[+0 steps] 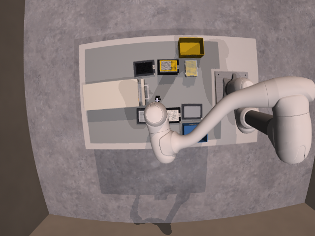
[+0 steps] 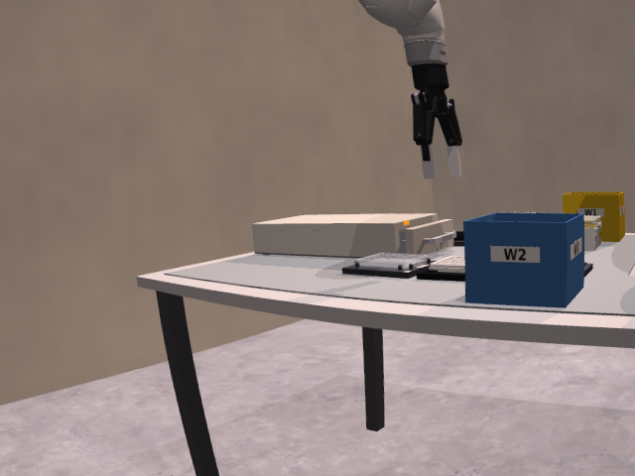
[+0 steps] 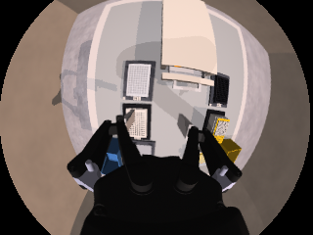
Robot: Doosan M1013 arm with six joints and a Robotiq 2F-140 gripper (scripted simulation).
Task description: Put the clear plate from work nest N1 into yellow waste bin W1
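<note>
My gripper is now 9 cm short of the clear plate, 8 cm to the right of it and 18 cm above it. Also, from my hand: yellow rack 7 cm behind, 31 cm to the right, 14 cm below; then white plate 9 cm behind, 7 cm to the left, 18 cm below; then black plate 12 cm ahead, 29 cm to the right, 18 cm below.
</note>
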